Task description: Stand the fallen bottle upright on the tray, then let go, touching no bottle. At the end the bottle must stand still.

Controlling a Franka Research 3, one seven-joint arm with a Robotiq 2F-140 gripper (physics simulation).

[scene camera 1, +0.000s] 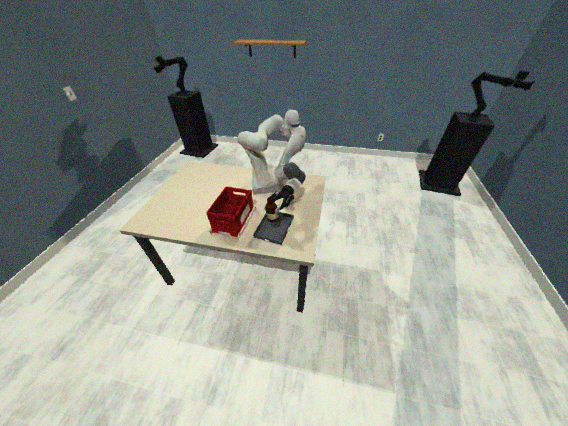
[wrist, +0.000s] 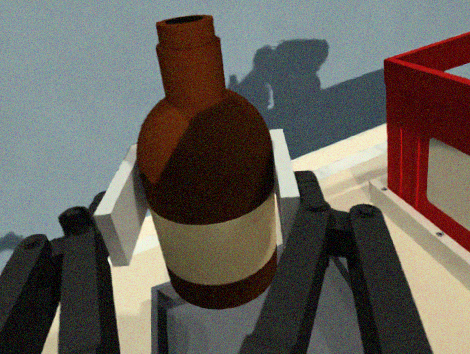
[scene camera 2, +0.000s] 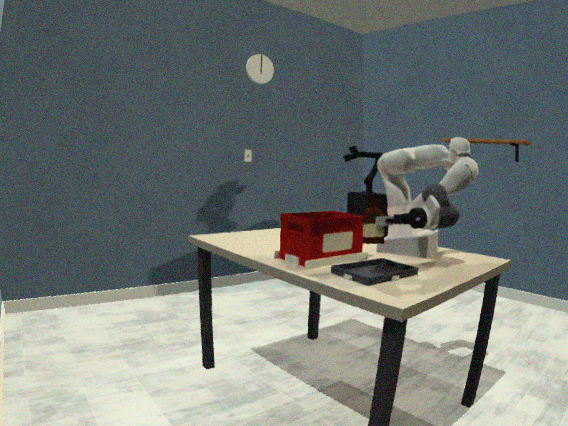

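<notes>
The brown bottle [scene camera 1: 272, 212] [scene camera 2: 374, 230] [wrist: 215, 200] has a cream label and a narrow neck. It is held in the air with its neck up and looks about upright in the scene camera 2 view. My gripper [scene camera 1: 277, 204] [scene camera 2: 381, 222] [wrist: 209, 159] is shut on the bottle's body, one pale pad on each side. The dark tray [scene camera 1: 272, 233] [scene camera 2: 358, 276] [wrist: 200, 332] lies flat on the table. The bottle's base hangs above the tray's level, near its arm-side end; whether it is fully over the tray is hard to tell.
A red crate [scene camera 1: 223, 221] [scene camera 2: 306, 245] [wrist: 407, 115] stands beside the tray on pale rails on the table [scene camera 1: 170, 210] [scene camera 2: 240, 245]. The white arm's base [scene camera 2: 410, 242] stands behind the tray. Two black arms on pedestals [scene camera 1: 191, 120] [scene camera 1: 457, 150] stand away from the table.
</notes>
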